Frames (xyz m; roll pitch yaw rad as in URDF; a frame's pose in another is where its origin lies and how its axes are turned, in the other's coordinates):
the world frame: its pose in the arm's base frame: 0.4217 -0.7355 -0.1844 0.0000 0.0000 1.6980
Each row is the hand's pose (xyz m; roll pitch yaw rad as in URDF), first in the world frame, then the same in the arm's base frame.
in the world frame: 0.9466 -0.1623 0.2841 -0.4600 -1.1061 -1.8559
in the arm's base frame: 0.4626 0.2240 0.0997 -0.4600 -1.1061 -0.1579
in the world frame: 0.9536 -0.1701 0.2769 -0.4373 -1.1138 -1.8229
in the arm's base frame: 0.4695 0.2320 0.0925 -0.4373 -1.1138 -0.1249
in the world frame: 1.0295 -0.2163 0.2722 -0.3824 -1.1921 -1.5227
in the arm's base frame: 0.5056 0.3131 0.0878 -0.3824 -1.1921 0.1753
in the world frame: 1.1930 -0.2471 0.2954 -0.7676 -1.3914 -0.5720
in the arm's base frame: 0.5155 0.4792 0.1110 -0.7676 -1.3914 1.1260
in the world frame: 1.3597 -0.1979 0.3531 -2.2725 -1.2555 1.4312
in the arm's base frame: 0.4455 0.6383 0.1687 -2.2725 -1.2555 3.1292
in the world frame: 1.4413 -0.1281 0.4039 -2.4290 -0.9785 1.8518
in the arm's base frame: 0.3659 0.7104 0.2195 -2.4290 -0.9785 -2.7334
